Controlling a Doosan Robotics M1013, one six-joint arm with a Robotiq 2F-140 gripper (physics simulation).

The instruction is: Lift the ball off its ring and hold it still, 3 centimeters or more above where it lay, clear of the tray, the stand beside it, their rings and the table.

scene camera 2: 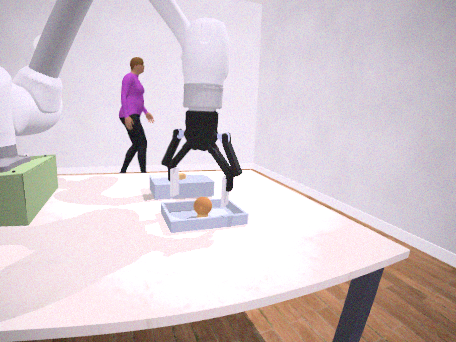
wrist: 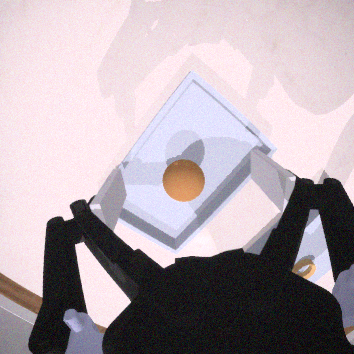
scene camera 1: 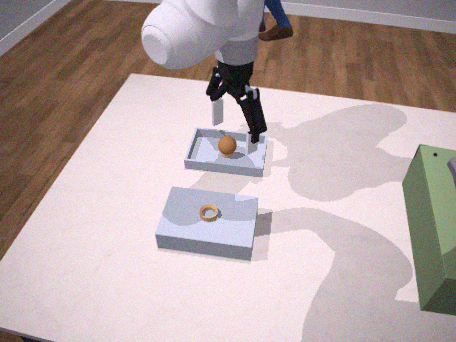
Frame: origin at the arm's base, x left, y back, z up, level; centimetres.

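Seen in the pictures: gripper, fingertip midpoint: (scene camera 2: 198, 199) (wrist: 187, 172) (scene camera 1: 233, 137).
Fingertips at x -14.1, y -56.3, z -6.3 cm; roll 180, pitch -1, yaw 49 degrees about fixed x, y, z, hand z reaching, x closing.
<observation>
A point is followed by its place in that frame.
An orange ball (scene camera 1: 227, 145) @[x -11.3, y -57.3, z -6.8 cm] (scene camera 2: 202, 206) @[x -15.3, y -57.1, z -7.6 cm] (wrist: 183, 180) @[x -13.9, y -57.2, z -6.1 cm] sits on a small tan ring (scene camera 1: 227, 155) @[x -10.9, y -57.2, z -9.3 cm] (scene camera 2: 202, 215) @[x -14.9, y -57.2, z -9.8 cm] inside the shallow blue-grey tray (scene camera 1: 225, 170) @[x -6.7, y -56.7, z -10.7 cm] (scene camera 2: 207, 225) @[x -19.7, y -57.2, z -10.7 cm] (wrist: 216, 204) @[x -7.2, y -57.8, z -9.5 cm]. My gripper (scene camera 1: 235, 132) @[x -14.1, y -56.3, z -6.3 cm] (scene camera 2: 199, 196) @[x -14.1, y -56.3, z -6.3 cm] (wrist: 187, 172) @[x -14.1, y -56.3, z -6.3 cm] is wide open and empty, pointing down over the tray. Its pale pads are on opposite sides of the ball and apart from it, with their tips around the height of the ball's top or a little above. The ball's ring is hidden under it in the wrist view.
A blue-grey stand (scene camera 1: 200, 230) @[x 14.7, y -56.9, z -6.9 cm] (scene camera 2: 185, 189) @[x 4.0, y -56.7, z -8.9 cm] (wrist: 317, 235) @[x 6.8, y -51.3, z -6.9 cm] beside the tray bears an empty tan ring (scene camera 1: 209, 220) @[x 12.2, y -55.7, z -6.4 cm] (scene camera 2: 182, 176) @[x 8.7, y -56.6, z -6.0 cm] (wrist: 313, 270) @[x 11.7, y -55.2, z -5.8 cm]. A green block (scene camera 1: 430, 225) @[x 7.9, y -13.9, z -1.8 cm] (scene camera 2: 40, 190) @[x -0.4, y -14.1, z -6.6 cm] under the arm's base stands on the table. A person (scene camera 1: 277, 17) (scene camera 2: 133, 95) is beyond the table.
</observation>
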